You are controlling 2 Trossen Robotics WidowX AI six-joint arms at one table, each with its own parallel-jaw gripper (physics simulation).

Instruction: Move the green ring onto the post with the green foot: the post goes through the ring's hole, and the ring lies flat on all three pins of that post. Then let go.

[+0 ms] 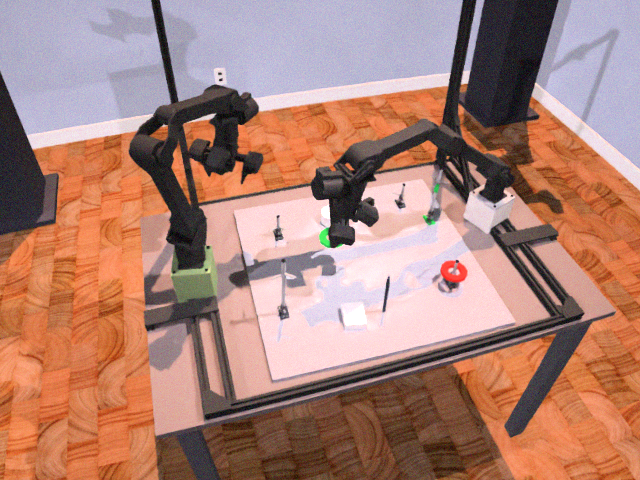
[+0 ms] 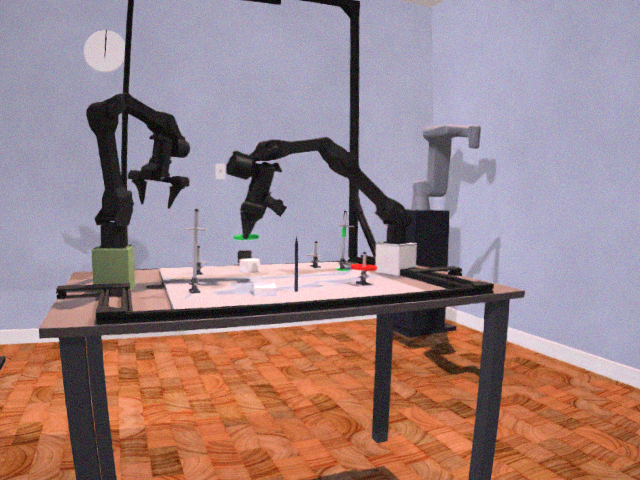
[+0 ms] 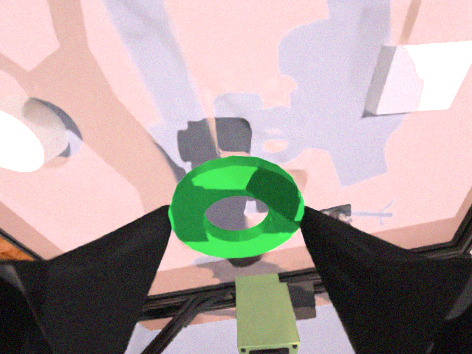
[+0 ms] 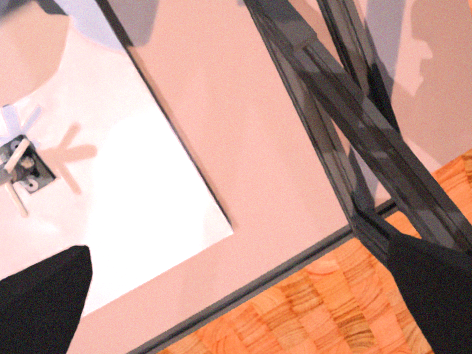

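Pixels of known places: left gripper, fingertip midpoint: (image 2: 246,237) (image 3: 237,212); right gripper, fingertip midpoint: (image 1: 225,179) (image 2: 155,206) (image 4: 242,254); left arm's base, origin of the base link: (image 1: 492,194) (image 2: 396,242); right arm's base, origin of the base link: (image 1: 191,259) (image 2: 113,247).
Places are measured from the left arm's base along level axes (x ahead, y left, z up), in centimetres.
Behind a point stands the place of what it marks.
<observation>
The green ring (image 1: 325,238) @[z 4.0, x 54.9, y -11.8 cm] (image 2: 237,237) @[z 3.9, x 56.4, y -10.4 cm] (image 3: 187,200) @[z 4.3, x 50.2, y -12.1 cm] is held roughly level above the board. My left gripper (image 2: 247,236) @[z 3.6, x 53.0, y -11.2 cm] (image 3: 237,212) @[z 3.6, x 53.0, y -11.2 cm] is shut on it, one fingertip on each side; the hole faces down, free of any post. The post with the green foot (image 1: 429,220) @[z -8.1, x 16.7, y -9.0 cm] (image 2: 343,268) @[z -8.1, x 16.3, y -8.8 cm] stands upright at the back right of the board, well to the right of the ring; it has a green band and its pins sit high up. My right gripper (image 1: 225,175) @[z 12.2, x 67.7, y -39.4 cm] (image 2: 156,204) @[z 12.2, x 67.7, y -39.4 cm] (image 4: 242,254) @[z 12.2, x 67.7, y -39.4 cm] is open and empty, high above the back left.
A red ring (image 1: 447,266) @[z -3.8, x 30.2, y 10.1 cm] (image 2: 363,267) @[z -3.7, x 32.5, y 14.5 cm] sits on a short post at the right. A tall post (image 1: 283,289) @[z 1.4, x 72.2, y -5.8 cm] (image 2: 195,248) @[z 2.3, x 72.1, y -5.7 cm] stands front left. A black rod (image 1: 386,294) @[z -1.7, x 51.3, y 8.6 cm] (image 2: 296,263) @[z -1.6, x 51.2, y 8.6 cm], a white block (image 1: 354,316) @[z -6.8, x 59.3, y 6.2 cm] (image 3: 400,85) @[z -6.8, x 58.0, y 3.5 cm] and a white cylinder (image 2: 249,265) @[z -6.6, x 42.3, y -24.8 cm] (image 3: 45,130) @[z -6.5, x 41.9, y -24.6 cm] stand between.
</observation>
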